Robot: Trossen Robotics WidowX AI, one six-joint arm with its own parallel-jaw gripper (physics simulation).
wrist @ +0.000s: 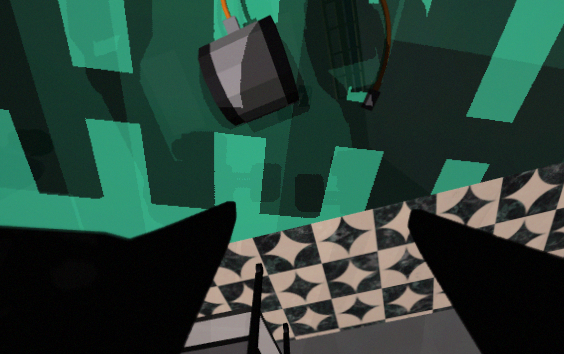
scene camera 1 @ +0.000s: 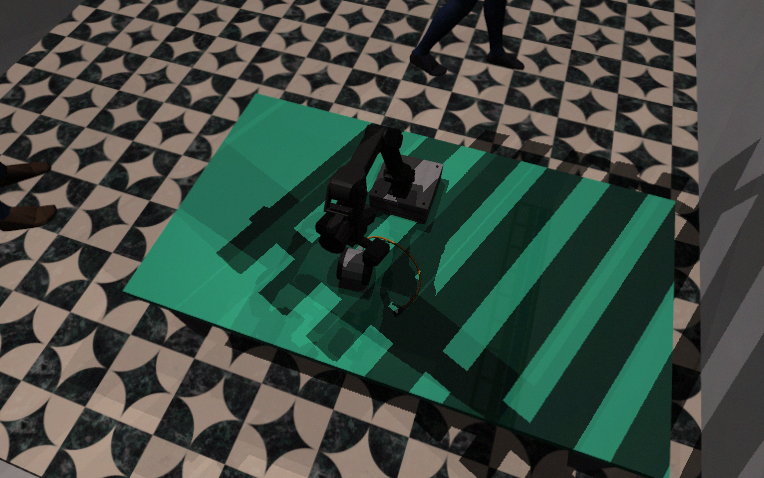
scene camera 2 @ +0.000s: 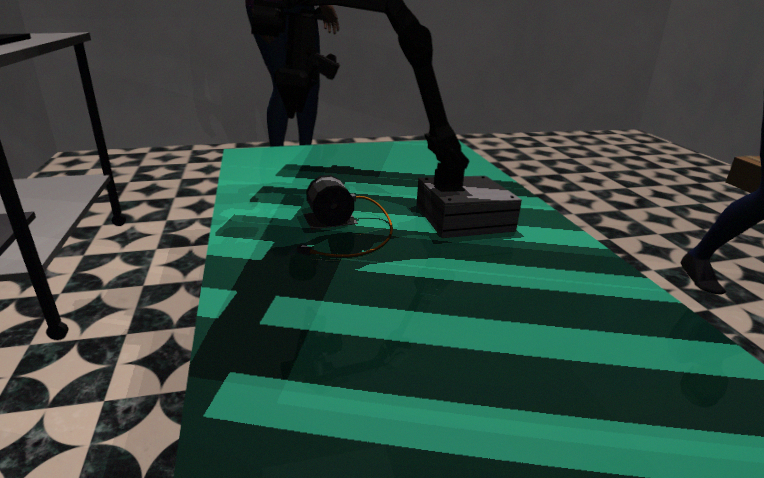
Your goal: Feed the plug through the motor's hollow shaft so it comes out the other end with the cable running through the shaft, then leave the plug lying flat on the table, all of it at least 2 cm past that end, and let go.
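Frame: origin at the arm's base, x ahead, y left, z up, level; centimetres.
Seen in the pictures: gripper, fingertip midpoint: (wrist: pixel 321 213) (scene camera 1: pixel 353 257) (scene camera 2: pixel 295 115); arm's base, link origin: (scene camera 1: pixel 400 189) (scene camera 2: pixel 448 187).
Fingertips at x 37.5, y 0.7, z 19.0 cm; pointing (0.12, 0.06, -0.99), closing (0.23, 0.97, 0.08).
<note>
Pixels of each thing's top centre, then the offset from my fingertips to it. "pt": a spot on its surface instead. Level surfaces: height alone.
- motor, top centre: (wrist: pixel 246 72) (scene camera 2: pixel 330 181) (scene camera 1: pixel 355 257) dx -7.9, dy -3.9, dz -17.3 cm
- green table, surface height: dz -27.5 cm
- small grey block, surface spot: (wrist: pixel 231 23) pt dx -13.5, dy -4.6, dz -21.5 cm
- small dark plug, top centre: (wrist: pixel 372 100) (scene camera 2: pixel 304 247) (scene camera 1: pixel 398 310) dx -0.2, dy +13.0, dz -26.1 cm
The motor (scene camera 1: pixel 354 273) (scene camera 2: pixel 330 201) (wrist: pixel 265 67) is a grey cylinder with dark ends, lying on its side on the green table (scene camera 1: pixel 185 248) (scene camera 2: pixel 478 405) (wrist: pixel 240 165). I cannot make out its shaft hole. An orange cable (scene camera 1: pixel 419 270) (scene camera 2: pixel 391 225) (wrist: pixel 389 42) leaves a small grey block (wrist: pixel 231 23) on the motor's side and curves around to the small dark plug (scene camera 1: pixel 396 310) (scene camera 2: pixel 305 248) (wrist: pixel 369 100). The plug lies on the table, apart from the motor and outside it. My gripper (scene camera 2: pixel 291 112) (wrist: pixel 321 213) is open and empty, high above the table; its fingertips are hidden in scene camera 1.
The arm's grey base box (scene camera 1: pixel 432 177) (scene camera 2: pixel 478 219) stands on the table behind the cable loop. A side table (scene camera 2: pixel 56 42) (wrist: pixel 220 330) stands beyond the table's edge. People's legs (scene camera 1: pixel 494 28) (scene camera 2: pixel 726 231) show beside the table. Dark shadow stripes cross the tabletop.
</note>
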